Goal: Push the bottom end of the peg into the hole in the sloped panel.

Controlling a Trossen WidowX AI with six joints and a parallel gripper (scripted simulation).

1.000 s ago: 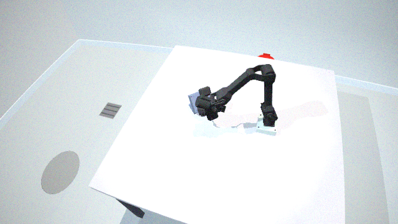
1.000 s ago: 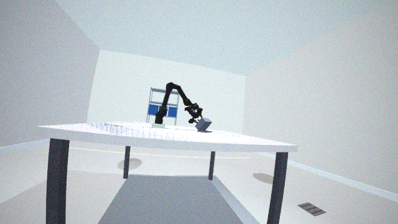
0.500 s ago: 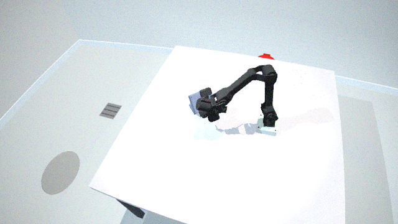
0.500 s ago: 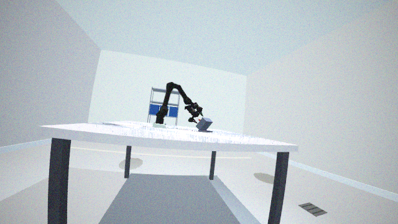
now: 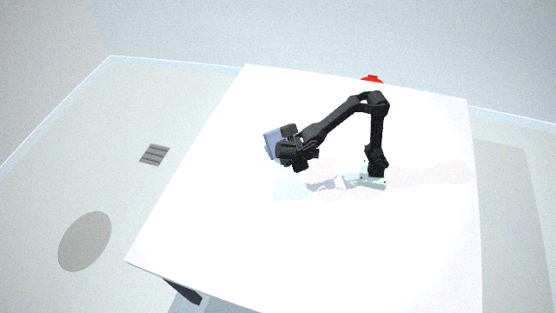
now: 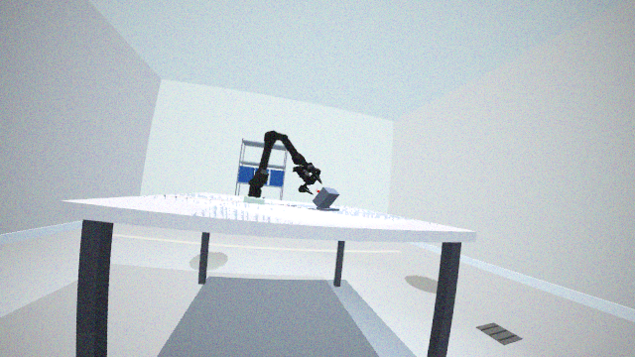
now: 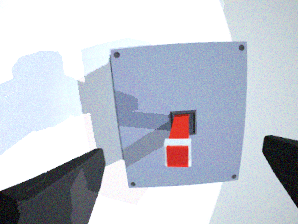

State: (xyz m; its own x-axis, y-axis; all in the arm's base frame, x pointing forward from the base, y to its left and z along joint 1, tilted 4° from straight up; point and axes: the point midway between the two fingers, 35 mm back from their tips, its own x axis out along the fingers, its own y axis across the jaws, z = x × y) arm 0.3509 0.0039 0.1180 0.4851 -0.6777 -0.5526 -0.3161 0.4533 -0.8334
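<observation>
My gripper tip is now 2 cm to the left of the red peg, 2 cm above it and 1 cm short of it. From my gripper tip the other things lie so: sloped grey-blue panel (6 cm to the right, 5 cm below, 4 cm ahead).
</observation>
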